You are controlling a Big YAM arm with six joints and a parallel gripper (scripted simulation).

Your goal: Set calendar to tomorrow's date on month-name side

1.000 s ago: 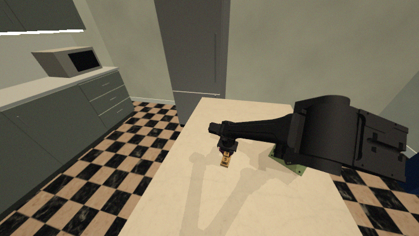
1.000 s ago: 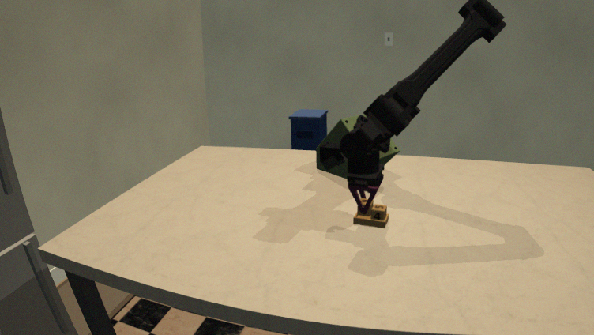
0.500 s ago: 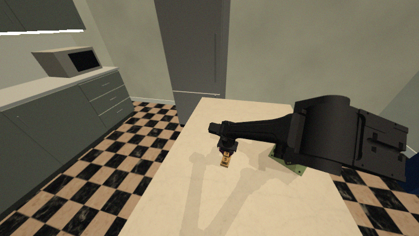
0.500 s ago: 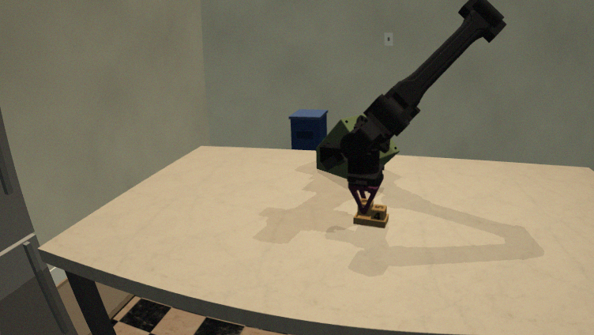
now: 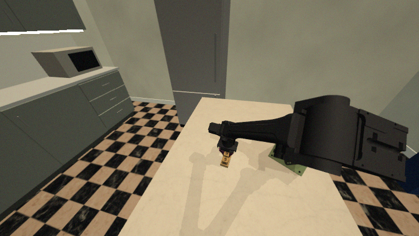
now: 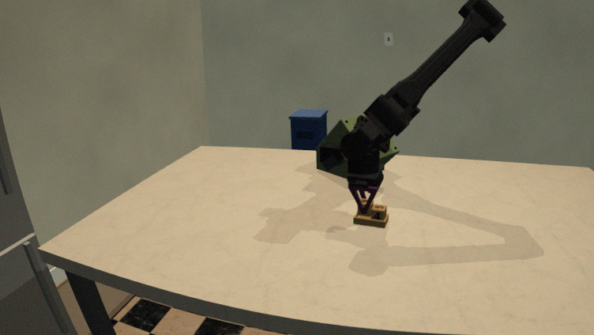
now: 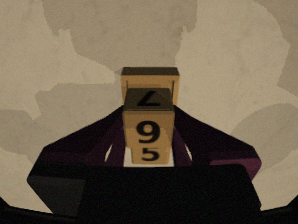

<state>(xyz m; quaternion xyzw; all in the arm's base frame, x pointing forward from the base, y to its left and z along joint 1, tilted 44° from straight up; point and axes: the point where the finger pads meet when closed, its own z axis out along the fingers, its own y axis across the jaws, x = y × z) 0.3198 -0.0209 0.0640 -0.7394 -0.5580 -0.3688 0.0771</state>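
My hand is right at the cube. Also, from my hand: wooden tray (20 mm to the left, 30 mm below).
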